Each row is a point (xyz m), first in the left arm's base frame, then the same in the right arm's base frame.
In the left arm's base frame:
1: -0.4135 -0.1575 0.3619
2: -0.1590 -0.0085 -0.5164
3: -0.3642 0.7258 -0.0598
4: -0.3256 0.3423 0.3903
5: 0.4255 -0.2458 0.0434
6: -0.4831 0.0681 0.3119
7: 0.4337 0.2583 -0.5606
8: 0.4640 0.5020 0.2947
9: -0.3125 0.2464 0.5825
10: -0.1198 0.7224 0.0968
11: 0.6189 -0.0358 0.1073
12: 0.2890 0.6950 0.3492
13: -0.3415 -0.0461 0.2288
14: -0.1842 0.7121 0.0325
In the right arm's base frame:
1: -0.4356 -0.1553 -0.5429
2: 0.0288 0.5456 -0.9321
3: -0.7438 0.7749 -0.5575
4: -0.6848 0.2319 -0.3277
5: 0.3241 0.2065 -0.2186
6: -0.5950 0.0247 -0.5626
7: 0.2918 0.9446 -0.4893
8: -0.2023 0.6366 0.1837
9: -0.7021 0.0504 -0.2133
10: -0.6437 0.7510 -0.2860
11: 0.3031 0.3839 0.0131
12: -0.4592 0.7003 0.1555
13: -0.3952 0.0278 -0.5551
14: -0.6535 0.7623 -0.3764

